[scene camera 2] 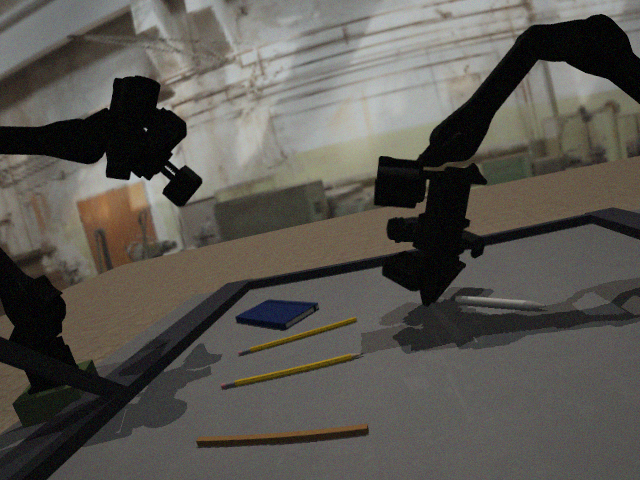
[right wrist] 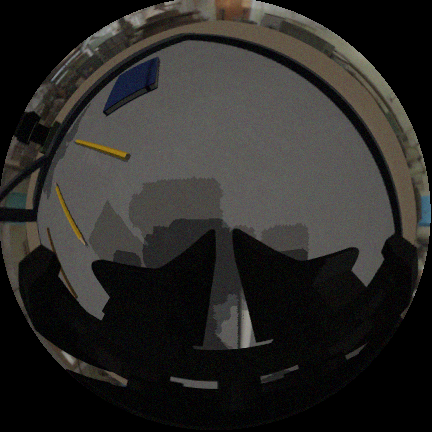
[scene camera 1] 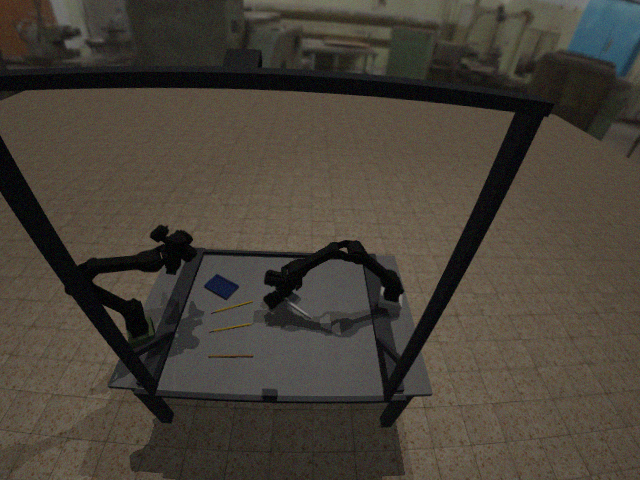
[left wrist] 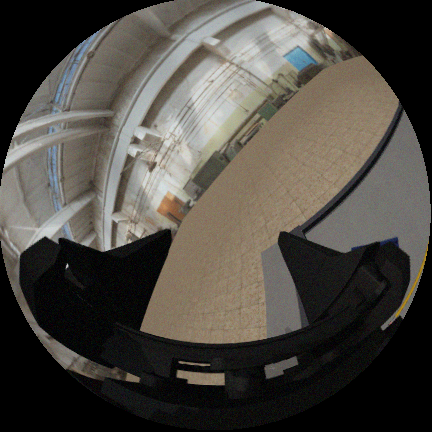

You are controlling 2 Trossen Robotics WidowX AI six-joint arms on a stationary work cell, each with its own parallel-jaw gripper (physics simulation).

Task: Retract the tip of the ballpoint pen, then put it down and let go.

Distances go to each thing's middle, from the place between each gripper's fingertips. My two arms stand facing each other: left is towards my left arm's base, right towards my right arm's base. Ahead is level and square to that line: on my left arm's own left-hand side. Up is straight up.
Labels:
Right now my right hand is 110 mm short of the blue notebook [scene camera 2: 278, 314] and 260 mm to the right of it. Round my right hand: green object [scene camera 2: 40, 407] 110 mm behind, 580 mm to the left, 20 mm above.
Now: the blue notebook 40 mm behind my left hand, 140 mm to the right of it and 320 mm below it. The rest, counted from my left hand: green object 260 mm behind, 180 mm to the left, 300 mm below.

